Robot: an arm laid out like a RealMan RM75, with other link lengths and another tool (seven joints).
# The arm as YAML. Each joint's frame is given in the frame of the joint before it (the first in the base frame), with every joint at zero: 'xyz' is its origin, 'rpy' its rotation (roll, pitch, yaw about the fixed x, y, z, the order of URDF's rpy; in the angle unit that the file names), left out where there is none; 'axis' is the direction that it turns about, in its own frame. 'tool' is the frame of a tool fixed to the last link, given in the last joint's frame.
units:
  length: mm
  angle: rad
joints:
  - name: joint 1
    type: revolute
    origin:
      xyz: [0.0, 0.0, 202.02]
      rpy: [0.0, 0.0, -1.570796]
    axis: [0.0, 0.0, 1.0]
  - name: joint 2
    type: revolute
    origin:
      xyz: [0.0, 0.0, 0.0]
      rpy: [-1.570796, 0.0, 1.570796]
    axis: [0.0, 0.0, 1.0]
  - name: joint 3
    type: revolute
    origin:
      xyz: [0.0, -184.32, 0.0]
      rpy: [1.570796, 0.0, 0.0]
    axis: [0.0, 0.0, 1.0]
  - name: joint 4
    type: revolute
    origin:
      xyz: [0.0, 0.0, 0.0]
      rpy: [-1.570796, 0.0, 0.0]
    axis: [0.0, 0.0, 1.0]
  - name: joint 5
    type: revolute
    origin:
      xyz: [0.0, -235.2, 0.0]
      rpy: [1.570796, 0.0, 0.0]
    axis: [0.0, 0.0, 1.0]
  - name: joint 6
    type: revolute
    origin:
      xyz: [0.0, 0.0, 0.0]
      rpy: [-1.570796, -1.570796, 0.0]
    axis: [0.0, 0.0, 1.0]
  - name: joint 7
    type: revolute
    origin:
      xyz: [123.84, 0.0, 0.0]
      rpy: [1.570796, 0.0, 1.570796]
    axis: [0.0, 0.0, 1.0]
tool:
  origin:
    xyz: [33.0, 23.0, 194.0]
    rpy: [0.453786, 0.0, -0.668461]
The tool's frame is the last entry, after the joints.
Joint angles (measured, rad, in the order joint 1, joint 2, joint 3, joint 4, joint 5, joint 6, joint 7), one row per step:
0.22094, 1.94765, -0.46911, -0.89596, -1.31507, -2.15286, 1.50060
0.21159, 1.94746, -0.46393, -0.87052, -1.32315, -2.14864, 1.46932
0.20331, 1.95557, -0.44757, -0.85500, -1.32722, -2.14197, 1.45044
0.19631, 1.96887, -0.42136, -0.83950, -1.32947, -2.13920, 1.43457
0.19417, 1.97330, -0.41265, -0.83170, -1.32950, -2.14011, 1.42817
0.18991, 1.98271, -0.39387, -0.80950, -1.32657, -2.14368, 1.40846
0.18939, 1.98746, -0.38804, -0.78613, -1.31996, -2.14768, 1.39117
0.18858, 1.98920, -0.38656, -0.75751, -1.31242, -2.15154, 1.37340
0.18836, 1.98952, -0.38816, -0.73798, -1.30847, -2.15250, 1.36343
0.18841, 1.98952, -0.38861, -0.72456, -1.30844, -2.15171, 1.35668
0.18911, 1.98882, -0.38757, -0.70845, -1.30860, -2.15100, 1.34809
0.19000, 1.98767, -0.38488, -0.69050, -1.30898, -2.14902, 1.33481
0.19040, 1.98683, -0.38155, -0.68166, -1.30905, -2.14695, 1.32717
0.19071, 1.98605, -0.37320, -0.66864, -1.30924, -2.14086, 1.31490
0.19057, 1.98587, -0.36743, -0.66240, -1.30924, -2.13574, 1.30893
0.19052, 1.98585, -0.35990, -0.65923, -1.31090, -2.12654, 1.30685
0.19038, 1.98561, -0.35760, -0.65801, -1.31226, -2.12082, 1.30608
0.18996, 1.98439, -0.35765, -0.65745, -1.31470, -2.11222, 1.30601
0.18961, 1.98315, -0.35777, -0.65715, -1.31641, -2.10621, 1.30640
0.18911, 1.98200, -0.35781, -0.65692, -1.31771, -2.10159, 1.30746
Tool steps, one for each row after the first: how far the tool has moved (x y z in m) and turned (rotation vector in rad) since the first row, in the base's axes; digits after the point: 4 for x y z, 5 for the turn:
0.0064, 0.0019, -0.0012, 0.01706, 0.00473, -0.01664
0.0114, 0.0048, 0.0004, 0.03989, 0.01856, -0.03787
0.0155, 0.0071, 0.0035, 0.06769, 0.04123, -0.05889
0.0168, 0.0073, 0.0045, 0.07671, 0.05077, -0.06454
0.0192, 0.0077, 0.0071, 0.10100, 0.07436, -0.07411
0.0195, 0.0076, 0.0081, 0.11518, 0.09495, -0.07487
0.0200, 0.0074, 0.0086, 0.12584, 0.11638, -0.07638
0.0205, 0.0074, 0.0083, 0.12889, 0.13007, -0.07898
0.0213, 0.0079, 0.0078, 0.12984, 0.13808, -0.08306
0.0223, 0.0085, 0.0075, 0.13268, 0.14700, -0.08757
0.0239, 0.0098, 0.0075, 0.14060, 0.15490, -0.09312
0.0251, 0.0109, 0.0081, 0.14776, 0.15833, -0.09727
0.0277, 0.0136, 0.0098, 0.16305, 0.16370, -0.10755
0.0296, 0.0155, 0.0111, 0.17277, 0.16660, -0.11546
0.0322, 0.0184, 0.0127, 0.18169, 0.16834, -0.12803
0.0336, 0.0201, 0.0132, 0.18465, 0.16821, -0.13502
0.0355, 0.0222, 0.0131, 0.18532, 0.16574, -0.14430
0.0369, 0.0237, 0.0131, 0.18550, 0.16376, -0.15086
0.0381, 0.0248, 0.0131, 0.18516, 0.16242, -0.15635

